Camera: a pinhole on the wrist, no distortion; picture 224 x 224 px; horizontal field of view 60.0 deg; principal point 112.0 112.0 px. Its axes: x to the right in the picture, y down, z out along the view. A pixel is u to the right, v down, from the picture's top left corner.
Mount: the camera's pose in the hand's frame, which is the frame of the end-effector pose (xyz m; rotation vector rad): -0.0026 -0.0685 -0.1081 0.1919 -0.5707 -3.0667
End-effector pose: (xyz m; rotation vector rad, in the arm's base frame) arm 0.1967 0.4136 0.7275 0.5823 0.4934 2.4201
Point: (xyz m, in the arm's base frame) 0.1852 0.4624 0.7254
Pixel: 15.5 122.4
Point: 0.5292 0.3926 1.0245
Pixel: 149.2 157.0
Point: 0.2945 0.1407 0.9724
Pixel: 165.4 16.5
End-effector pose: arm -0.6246 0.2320 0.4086 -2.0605 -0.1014 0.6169
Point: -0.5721 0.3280 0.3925
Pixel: outside the picture
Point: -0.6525 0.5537 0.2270
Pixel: 17.6 166.9
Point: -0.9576 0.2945 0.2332
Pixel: 172.0 79.0
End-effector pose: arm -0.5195 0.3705 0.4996 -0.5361 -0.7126 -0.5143
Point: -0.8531 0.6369 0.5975
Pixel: 170.8 167.3
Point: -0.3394 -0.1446 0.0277
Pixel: behind the camera
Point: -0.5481 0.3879 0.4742
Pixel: 142.9 77.3
